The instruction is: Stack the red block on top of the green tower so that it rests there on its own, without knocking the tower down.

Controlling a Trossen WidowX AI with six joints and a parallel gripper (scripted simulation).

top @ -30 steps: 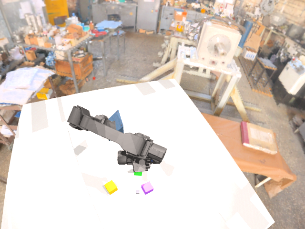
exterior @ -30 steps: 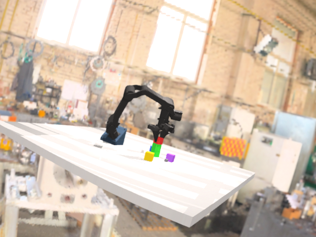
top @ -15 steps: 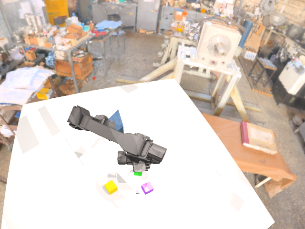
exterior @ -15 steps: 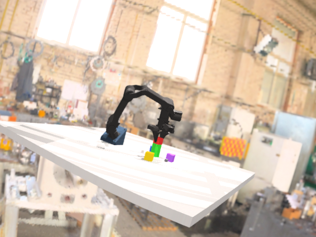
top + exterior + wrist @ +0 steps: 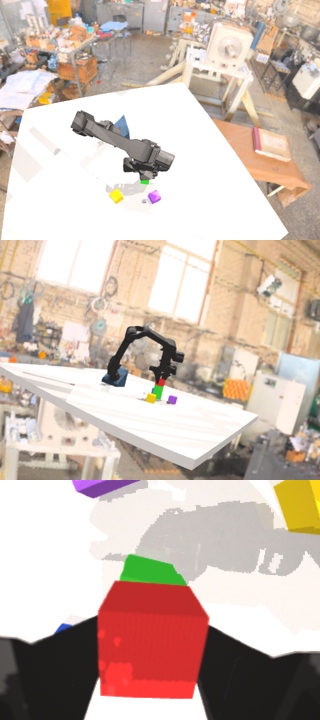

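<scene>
Right now my gripper tip is 1 cm below the red block. Round my gripper tip: yellow block 14 cm to the right, 7 cm below, 7 cm ahead; then blue block 8 cm to the left, 7 cm below, 7 cm behind; then purple block 10 cm ahead, 7 cm below, 3 cm to the left.
</scene>
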